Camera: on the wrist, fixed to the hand. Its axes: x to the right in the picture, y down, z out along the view.
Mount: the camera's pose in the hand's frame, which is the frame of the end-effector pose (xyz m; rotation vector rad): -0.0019 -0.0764 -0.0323 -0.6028 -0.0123 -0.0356
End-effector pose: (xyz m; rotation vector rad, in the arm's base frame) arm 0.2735 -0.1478 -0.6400 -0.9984 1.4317 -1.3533
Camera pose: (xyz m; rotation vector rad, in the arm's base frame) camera 0.2410 -0.1430 -0.5638 -1.4109 1.8693 -0.9436
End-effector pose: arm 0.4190 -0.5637 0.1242 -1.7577 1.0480 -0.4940
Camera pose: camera 0.4271 -0.5693 0.2066 -2.3019 1.2419 -0.1914
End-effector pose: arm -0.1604 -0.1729 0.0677 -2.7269 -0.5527 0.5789
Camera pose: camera -0.1711 -0.1130 0.1241 2.7368 0.7552 -0.4004
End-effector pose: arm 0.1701 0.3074 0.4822 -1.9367 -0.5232 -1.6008
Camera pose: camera 0.0978 0.3450 0.4978 -2.3692 -0.0718 -1.9243
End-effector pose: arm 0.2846 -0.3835 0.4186 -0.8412 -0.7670 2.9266
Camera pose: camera 0.2925 -0.3018 0.4305 0.7430 1.5538 -2.4729
